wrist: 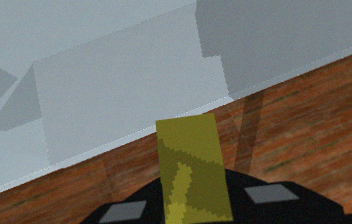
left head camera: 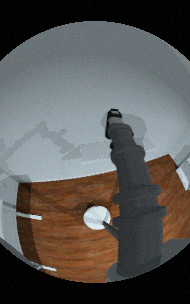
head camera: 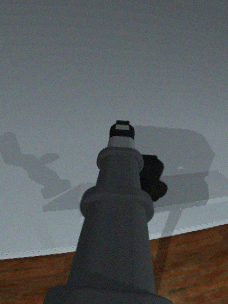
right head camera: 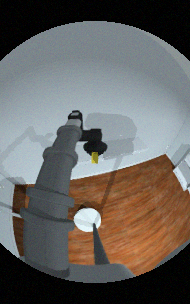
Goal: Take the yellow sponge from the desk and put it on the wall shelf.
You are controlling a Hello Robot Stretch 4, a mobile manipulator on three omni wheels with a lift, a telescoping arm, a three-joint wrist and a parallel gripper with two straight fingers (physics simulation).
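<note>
The yellow sponge (right head camera: 95, 158) (wrist: 192, 150) is upright between the fingers of my gripper (head camera: 154, 185) (right head camera: 95, 151) (wrist: 194, 187), which is shut on it. The sponge is hidden in the head view, and the arm hides the gripper in the left head view. The pale wall shelf (head camera: 218, 187) (left head camera: 151, 145) (right head camera: 142, 146) (wrist: 120, 90) runs along the wall, partly in shadow. In the wrist view the sponge's far end shows just short of the shelf's front edge. In the right head view the sponge overlaps the shelf's left part. How high it is over the shelf is unclear.
The extended arm (head camera: 117, 225) (left head camera: 137, 210) (right head camera: 49, 210) reaches toward the grey wall (head camera: 115, 60). Wooden floor (left head camera: 60, 200) (right head camera: 135, 205) lies below. The round white base (left head camera: 96, 218) (right head camera: 86, 220) is under the arm. White furniture edges show at both sides of the side head views.
</note>
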